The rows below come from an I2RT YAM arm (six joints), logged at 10 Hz.
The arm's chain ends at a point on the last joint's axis. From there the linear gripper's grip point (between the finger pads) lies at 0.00 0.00 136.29 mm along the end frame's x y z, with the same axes.
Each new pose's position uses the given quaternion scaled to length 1; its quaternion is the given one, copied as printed.
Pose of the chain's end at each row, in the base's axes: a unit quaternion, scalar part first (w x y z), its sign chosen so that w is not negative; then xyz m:
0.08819, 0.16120, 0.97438, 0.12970, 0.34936, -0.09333, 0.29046
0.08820, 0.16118, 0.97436, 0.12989, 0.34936, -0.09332, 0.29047
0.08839, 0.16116, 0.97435, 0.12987, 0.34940, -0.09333, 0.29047
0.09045, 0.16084, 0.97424, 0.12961, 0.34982, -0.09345, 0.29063
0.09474, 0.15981, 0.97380, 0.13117, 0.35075, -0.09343, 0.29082
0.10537, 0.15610, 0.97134, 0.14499, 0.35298, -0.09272, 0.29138
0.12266, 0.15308, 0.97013, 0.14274, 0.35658, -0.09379, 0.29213
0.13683, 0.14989, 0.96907, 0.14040, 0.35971, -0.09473, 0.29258
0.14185, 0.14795, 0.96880, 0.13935, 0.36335, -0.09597, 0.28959
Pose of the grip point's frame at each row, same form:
0.08819, 0.16120, 0.97438, 0.12970, 0.37848, -0.06276, 0.16088
0.08820, 0.16118, 0.97436, 0.12989, 0.37849, -0.06270, 0.16090
0.08839, 0.16116, 0.97435, 0.12987, 0.37858, -0.06272, 0.16091
0.09045, 0.16084, 0.97424, 0.12961, 0.37952, -0.06300, 0.16115
0.09474, 0.15981, 0.97380, 0.13117, 0.38161, -0.06274, 0.16167
0.10537, 0.15610, 0.97134, 0.14499, 0.38705, -0.05881, 0.16385
0.12266, 0.15308, 0.97013, 0.14274, 0.39497, -0.06116, 0.16549
0.13683, 0.14989, 0.96907, 0.14040, 0.40159, -0.06323, 0.16677
0.14185, 0.14795, 0.96880, 0.13935, 0.40643, -0.06489, 0.16408

